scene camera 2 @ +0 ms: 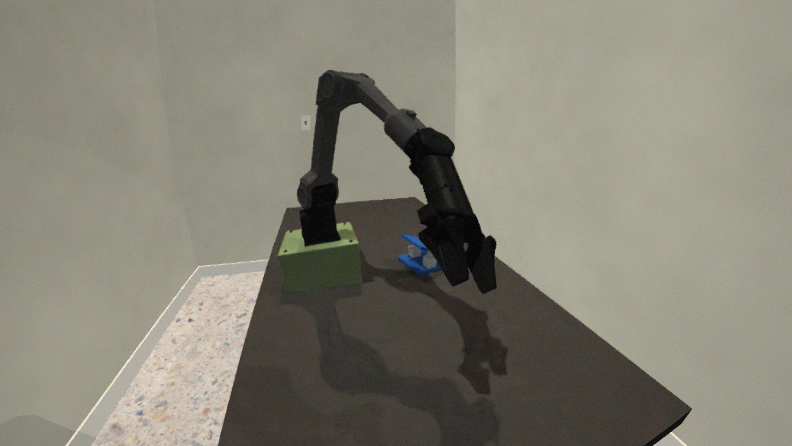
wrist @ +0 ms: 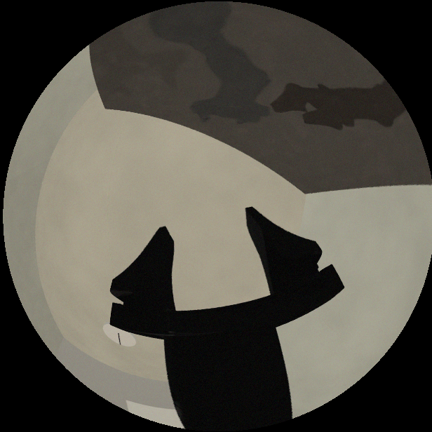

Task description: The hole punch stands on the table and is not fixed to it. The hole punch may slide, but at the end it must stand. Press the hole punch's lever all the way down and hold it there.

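The hole punch (scene camera 2: pixel 411 261) is blue with light grey parts between its base and its raised lever (scene camera 2: pixel 412 240). It stands on the table, to the right of the green block in the scene view, partly hidden behind my gripper. The lever slants up from the base with a gap between them. My gripper (scene camera 2: pixel 472 286) (wrist: pixel 206 225) is open and empty. It is in the air above the table, in front of the hole punch and to its right in the scene view, apart from the lever as far as I can see. The hole punch does not show in the wrist view.
The arm's base stands on a green block (scene camera 2: pixel 321 271) at the left edge of the dark table (scene camera 2: pixel 332 409) (wrist: pixel 320 155). The table's right edge runs behind the gripper in the scene view. Shadows of the arm lie on the table. Pale walls stand around.
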